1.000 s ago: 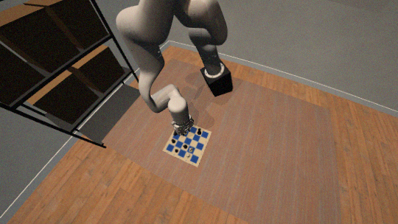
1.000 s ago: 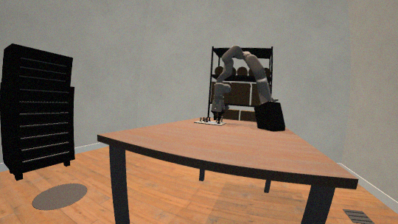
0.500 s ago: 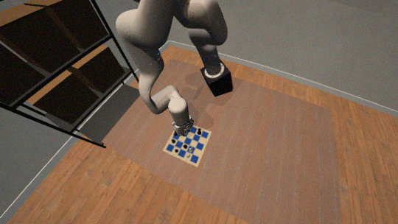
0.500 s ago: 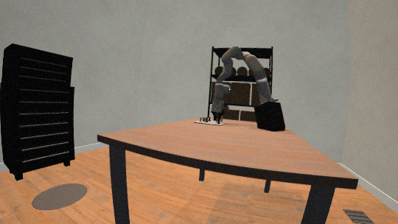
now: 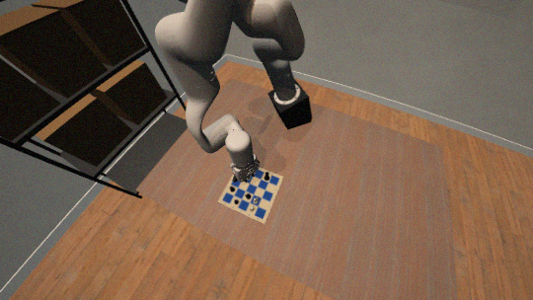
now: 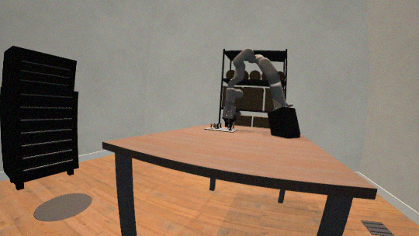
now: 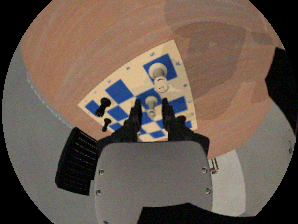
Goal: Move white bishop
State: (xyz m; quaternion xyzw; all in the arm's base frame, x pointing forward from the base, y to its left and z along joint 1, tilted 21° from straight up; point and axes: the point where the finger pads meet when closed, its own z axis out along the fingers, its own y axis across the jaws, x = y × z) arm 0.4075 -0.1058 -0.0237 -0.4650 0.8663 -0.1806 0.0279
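The pale chess piece is 13 cm ahead of my hand, 5 cm to the left of it and 2 cm below it. The rest, counted from my hand: blue-and-cream chessboard 5 cm ahead, 3 cm to the left, 4 cm below.
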